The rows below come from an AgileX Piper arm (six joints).
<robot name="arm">
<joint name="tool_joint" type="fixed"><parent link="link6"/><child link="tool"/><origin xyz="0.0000 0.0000 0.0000" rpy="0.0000 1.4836 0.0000"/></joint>
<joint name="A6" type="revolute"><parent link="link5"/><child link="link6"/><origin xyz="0.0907 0.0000 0.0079"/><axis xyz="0.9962 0 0.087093"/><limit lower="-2.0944" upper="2.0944"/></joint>
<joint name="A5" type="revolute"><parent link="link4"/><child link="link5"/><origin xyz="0.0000 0.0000 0.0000"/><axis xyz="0 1 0"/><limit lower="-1.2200" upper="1.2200"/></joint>
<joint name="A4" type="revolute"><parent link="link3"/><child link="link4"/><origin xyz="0.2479 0.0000 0.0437"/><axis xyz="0.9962 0 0.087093"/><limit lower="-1.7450" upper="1.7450"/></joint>
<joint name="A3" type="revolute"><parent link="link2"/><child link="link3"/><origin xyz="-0.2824 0.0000 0.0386"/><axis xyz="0 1 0"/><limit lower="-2.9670" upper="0.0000"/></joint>
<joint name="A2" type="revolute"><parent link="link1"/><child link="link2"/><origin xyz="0.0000 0.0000 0.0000"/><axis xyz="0 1 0"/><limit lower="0.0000" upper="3.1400"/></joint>
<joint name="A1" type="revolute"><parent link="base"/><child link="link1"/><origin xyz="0.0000 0.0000 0.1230"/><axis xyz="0 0 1"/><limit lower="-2.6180" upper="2.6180"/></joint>
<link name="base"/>
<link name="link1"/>
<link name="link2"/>
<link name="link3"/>
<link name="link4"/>
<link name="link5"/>
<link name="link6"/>
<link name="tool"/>
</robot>
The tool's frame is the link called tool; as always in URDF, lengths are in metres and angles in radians.
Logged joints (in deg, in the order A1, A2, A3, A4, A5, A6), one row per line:
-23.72, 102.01, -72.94, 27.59, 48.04, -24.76
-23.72, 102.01, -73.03, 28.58, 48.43, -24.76
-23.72, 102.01, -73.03, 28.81, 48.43, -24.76
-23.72, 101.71, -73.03, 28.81, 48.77, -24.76
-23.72, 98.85, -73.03, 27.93, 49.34, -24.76
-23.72, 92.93, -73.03, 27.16, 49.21, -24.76
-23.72, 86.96, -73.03, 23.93, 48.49, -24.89
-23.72, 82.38, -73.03, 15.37, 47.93, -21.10
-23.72, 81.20, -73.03, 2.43, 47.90, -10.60
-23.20, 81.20, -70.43, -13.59, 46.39, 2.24
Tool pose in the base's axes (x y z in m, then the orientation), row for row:
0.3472, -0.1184, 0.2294, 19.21, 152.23, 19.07
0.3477, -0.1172, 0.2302, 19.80, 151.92, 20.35
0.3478, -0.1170, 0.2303, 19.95, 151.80, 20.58
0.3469, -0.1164, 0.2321, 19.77, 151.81, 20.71
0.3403, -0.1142, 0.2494, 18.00, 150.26, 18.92
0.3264, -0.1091, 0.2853, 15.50, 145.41, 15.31
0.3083, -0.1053, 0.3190, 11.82, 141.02, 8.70
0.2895, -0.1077, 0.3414, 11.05, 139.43, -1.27
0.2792, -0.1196, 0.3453, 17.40, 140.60, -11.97
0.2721, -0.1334, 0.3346, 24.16, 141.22, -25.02
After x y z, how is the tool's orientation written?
As a rotation vector, in degrees.
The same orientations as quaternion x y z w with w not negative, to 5 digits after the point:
0.12121, 0.96050, 0.12032, 0.21969
0.12497, 0.95884, 0.12844, 0.22027
0.12595, 0.95837, 0.12993, 0.22085
0.12481, 0.95842, 0.13075, 0.22081
0.11464, 0.95702, 0.12050, 0.23758
0.10109, 0.94832, 0.09985, 0.28374
0.07877, 0.93982, 0.05798, 0.32737
0.07421, 0.93634, -0.00853, 0.34306
0.11578, 0.93553, -0.07965, 0.32410
0.15862, 0.92716, -0.16427, 0.29704

